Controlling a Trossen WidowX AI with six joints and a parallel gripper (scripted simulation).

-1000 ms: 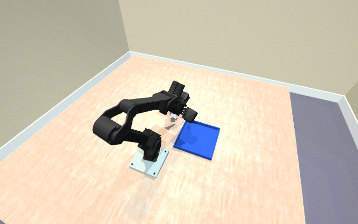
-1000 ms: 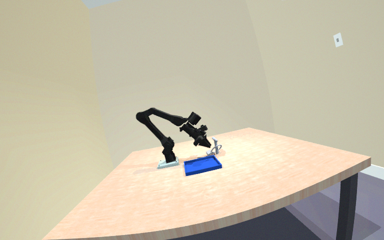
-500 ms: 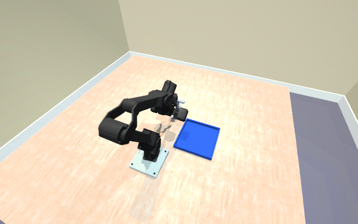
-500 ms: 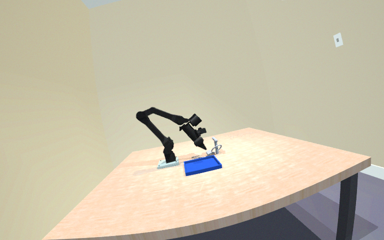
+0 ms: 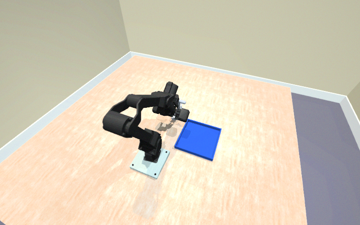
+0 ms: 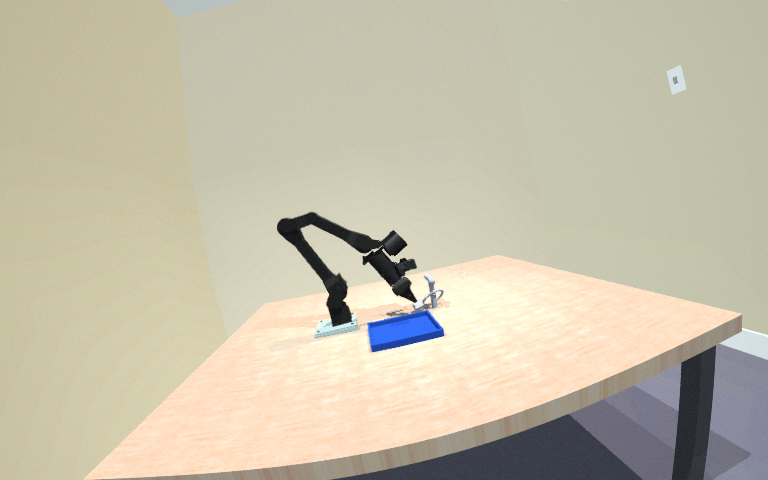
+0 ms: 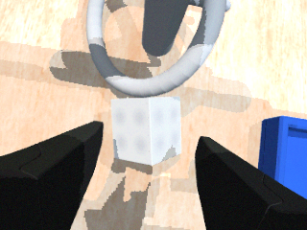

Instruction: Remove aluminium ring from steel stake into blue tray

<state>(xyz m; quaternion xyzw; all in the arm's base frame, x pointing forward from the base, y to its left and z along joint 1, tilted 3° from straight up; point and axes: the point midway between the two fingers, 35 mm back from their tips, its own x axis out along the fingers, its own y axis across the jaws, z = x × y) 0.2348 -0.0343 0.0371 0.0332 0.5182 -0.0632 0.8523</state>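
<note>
My gripper tip is now 50 mm short of the aluminium ring and 10 mm above it. The rest, counted from my gripper tip: blue tray (100 mm behind, 160 mm to the right, 30 mm below).
</note>
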